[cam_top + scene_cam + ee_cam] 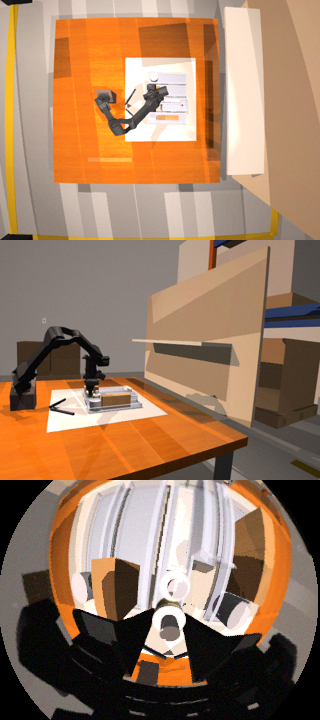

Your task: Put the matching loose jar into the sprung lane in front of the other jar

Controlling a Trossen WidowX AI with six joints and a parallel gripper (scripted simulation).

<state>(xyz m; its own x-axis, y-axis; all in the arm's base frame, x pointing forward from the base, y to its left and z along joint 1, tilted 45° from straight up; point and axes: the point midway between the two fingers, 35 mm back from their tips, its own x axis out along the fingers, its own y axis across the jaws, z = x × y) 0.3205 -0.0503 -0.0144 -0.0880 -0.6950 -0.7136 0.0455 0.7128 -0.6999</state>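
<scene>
The rack is 140 mm ahead of my gripper tip, 30 mm to the right of it and 30 mm below it.
</scene>
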